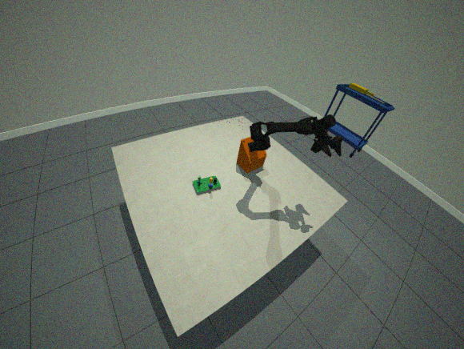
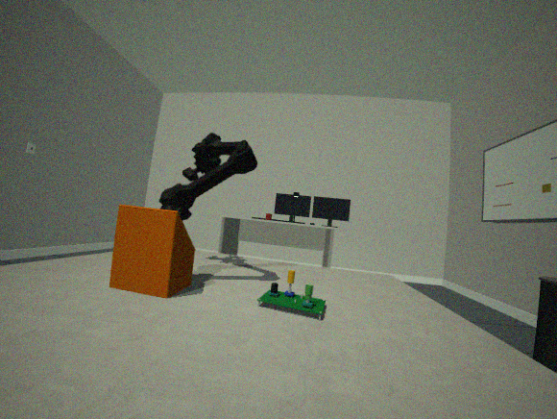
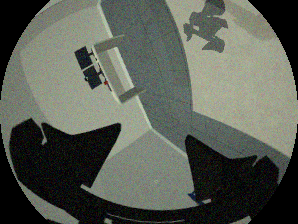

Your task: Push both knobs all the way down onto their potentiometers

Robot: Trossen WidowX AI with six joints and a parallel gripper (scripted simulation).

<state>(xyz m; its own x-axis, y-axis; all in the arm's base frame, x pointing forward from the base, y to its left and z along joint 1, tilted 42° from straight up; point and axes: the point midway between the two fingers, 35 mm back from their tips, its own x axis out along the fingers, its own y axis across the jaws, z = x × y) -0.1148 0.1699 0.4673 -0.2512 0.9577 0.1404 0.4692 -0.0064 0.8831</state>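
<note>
My gripper tip is now 480 mm short of the yellow knob, 420 mm to the left of it and 310 mm above it. The rest, counted from my gripper tip: green knob (530 mm ahead, 480 mm to the right, 330 mm below).
</note>
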